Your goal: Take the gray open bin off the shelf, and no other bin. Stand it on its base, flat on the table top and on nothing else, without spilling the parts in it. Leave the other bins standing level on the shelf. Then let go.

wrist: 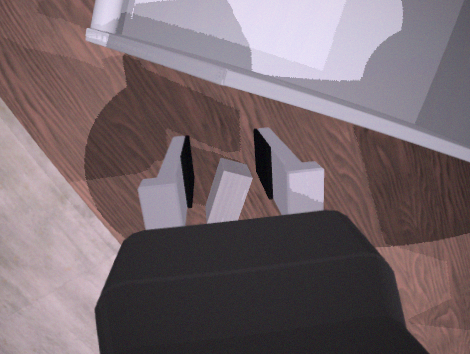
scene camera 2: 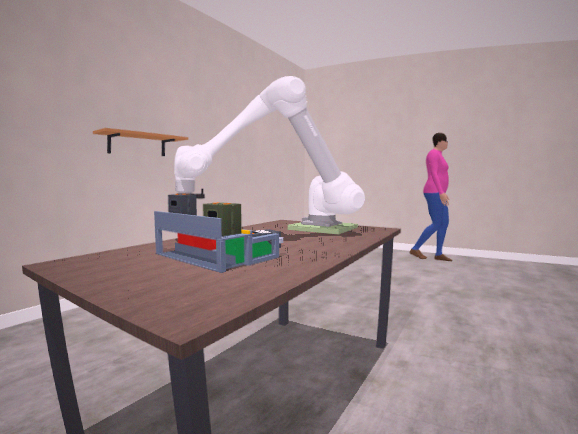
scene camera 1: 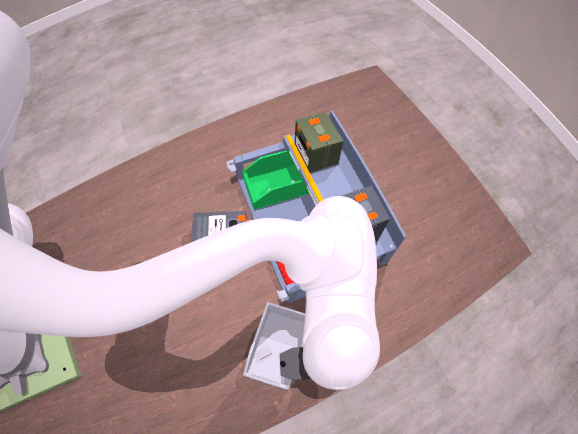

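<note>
The gray open bin stands on the table top, apart from the shelf, and looks flat on its base. A small light block lies inside it. Another small light block lies on the table outside the bin, below the gap between my fingers. My gripper is open, with nothing held, just outside the bin's rim. The arm hides its fingers in scene camera 1. The green bin and the red bin are on the shelf; the arm covers most of the red one.
A green case and a dark gray case stand on the shelf's upper level. Another gray case lies on the table in front of the shelf. The table's edge is close to my gripper.
</note>
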